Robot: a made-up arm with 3 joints. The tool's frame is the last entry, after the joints.
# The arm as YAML. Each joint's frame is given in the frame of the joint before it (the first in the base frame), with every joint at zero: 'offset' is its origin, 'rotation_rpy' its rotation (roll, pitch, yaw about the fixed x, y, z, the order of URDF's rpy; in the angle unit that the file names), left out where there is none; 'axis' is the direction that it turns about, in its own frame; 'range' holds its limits. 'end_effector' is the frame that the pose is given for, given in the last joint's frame.
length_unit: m
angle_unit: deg
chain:
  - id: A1
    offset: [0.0, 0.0, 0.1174]
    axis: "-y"
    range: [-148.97, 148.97]
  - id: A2
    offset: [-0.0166, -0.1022, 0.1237]
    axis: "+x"
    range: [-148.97, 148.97]
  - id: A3
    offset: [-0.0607, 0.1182, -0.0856]
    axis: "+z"
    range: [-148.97, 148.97]
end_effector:
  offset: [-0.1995, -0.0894, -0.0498]
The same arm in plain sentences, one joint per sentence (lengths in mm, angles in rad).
The arm has three revolute joints in a row. What follows holds with every joint at zero, and every direction is one of the base frame's. Joint 1 sits 117.4 mm along +z from the base frame's origin and rotates about -y, from -2.6 to 2.6 rad. Joint 2 sits 16.6 mm along -x and 102.2 mm along -y and 123.7 mm along +z from joint 1 and rotates about +x, from -2.6 to 2.6 rad. Joint 3 sits 60.7 mm along -x and 118.2 mm along +y and 85.6 mm along -z from joint 2 and rotates about +z, from -2.6 to 2.6 rad. The tool frame, which is the frame that the pose is given for, sits 199.5 mm along -x and 89.4 mm along -y and 49.8 mm along -z from joint 3; its axes are parallel to the base frame's.
